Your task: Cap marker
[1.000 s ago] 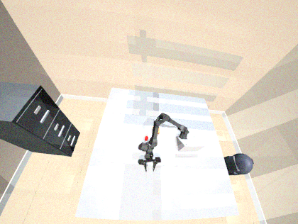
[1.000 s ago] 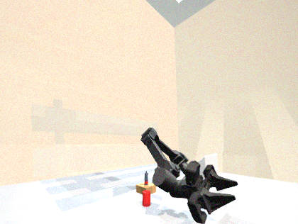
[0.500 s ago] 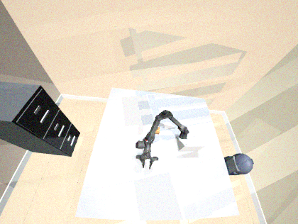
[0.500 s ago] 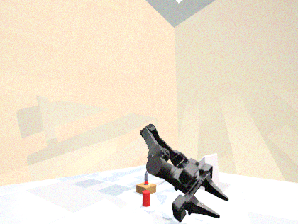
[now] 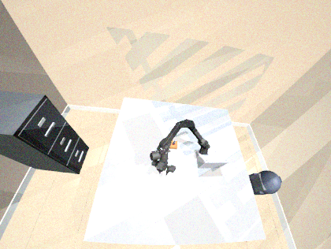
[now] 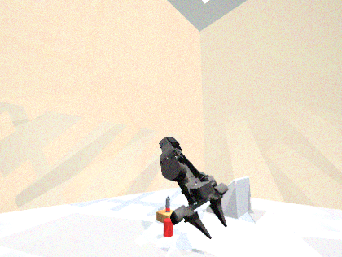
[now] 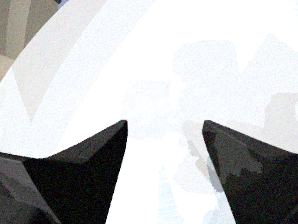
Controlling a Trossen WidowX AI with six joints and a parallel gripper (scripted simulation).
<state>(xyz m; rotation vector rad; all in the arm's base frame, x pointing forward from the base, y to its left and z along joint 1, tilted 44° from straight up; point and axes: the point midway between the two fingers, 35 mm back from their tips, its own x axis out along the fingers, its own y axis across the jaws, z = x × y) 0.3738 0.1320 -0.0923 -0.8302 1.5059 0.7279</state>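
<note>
Right now my gripper tip is 190 mm to the left of the red cap and 30 mm above it. Round my gripper tip: dark marker (280 mm to the right, 110 mm behind, 20 mm above); tan holder block (280 mm to the right, 110 mm behind, 40 mm below).
</note>
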